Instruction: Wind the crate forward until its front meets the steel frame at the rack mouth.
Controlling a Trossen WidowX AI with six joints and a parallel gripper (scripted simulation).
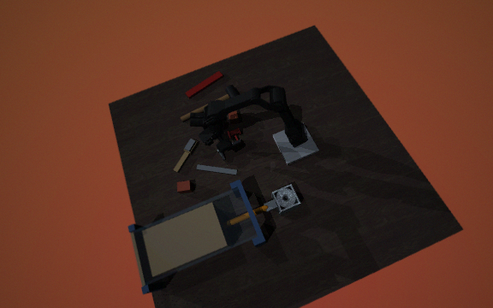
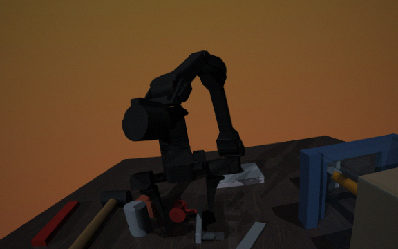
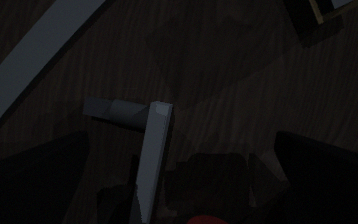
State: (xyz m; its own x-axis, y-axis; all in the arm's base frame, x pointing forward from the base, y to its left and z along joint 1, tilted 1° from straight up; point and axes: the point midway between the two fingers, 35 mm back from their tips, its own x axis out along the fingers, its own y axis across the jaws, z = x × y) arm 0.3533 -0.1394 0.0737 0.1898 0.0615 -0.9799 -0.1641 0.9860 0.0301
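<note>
My gripper tip is 70 mm past the winch handle, 50 mm above it and 10 mm to the right of it. From my gripper tip the other things lie so: red knob 100 mm behind, 50 mm below, 20 mm to the right; grey flat bar 90 mm to the left, 60 mm below, 50 mm ahead; brush 160 mm ahead, 50 mm to the right, 50 mm below.
</note>
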